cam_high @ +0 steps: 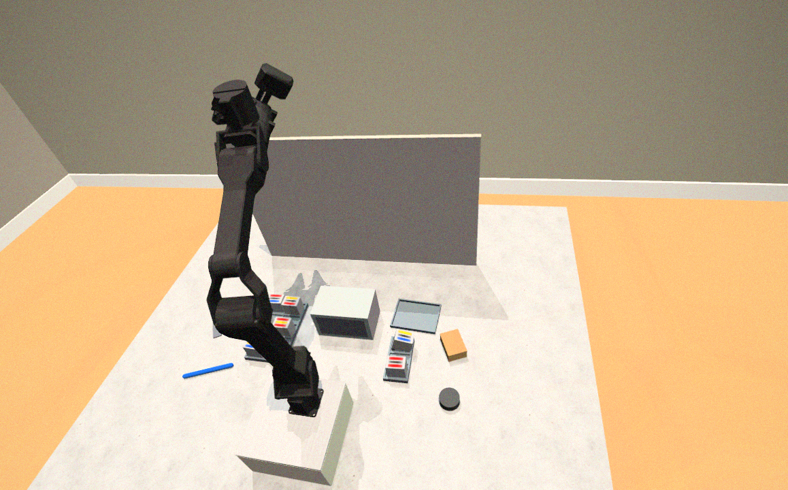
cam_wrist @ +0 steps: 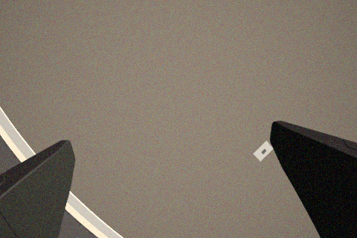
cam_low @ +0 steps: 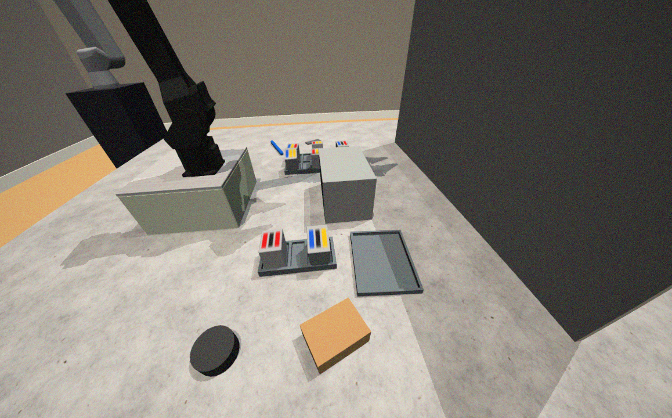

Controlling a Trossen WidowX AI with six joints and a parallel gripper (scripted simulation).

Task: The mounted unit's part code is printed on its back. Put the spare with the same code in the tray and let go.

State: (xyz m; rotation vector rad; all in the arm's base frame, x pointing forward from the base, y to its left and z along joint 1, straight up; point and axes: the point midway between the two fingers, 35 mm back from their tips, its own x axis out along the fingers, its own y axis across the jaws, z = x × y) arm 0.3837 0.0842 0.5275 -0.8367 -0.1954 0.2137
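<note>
Right now the spare is 19 cm behind my gripper tip, 27 cm to the right of it and 59 cm below it. Also, from my gripper tip: tall panel (13 cm ahead, 10 cm to the right, 41 cm below); then mounted grey unit (13 cm behind, 9 cm to the right, 58 cm below); then grey tray (9 cm behind, 29 cm to the right, 63 cm below).
</note>
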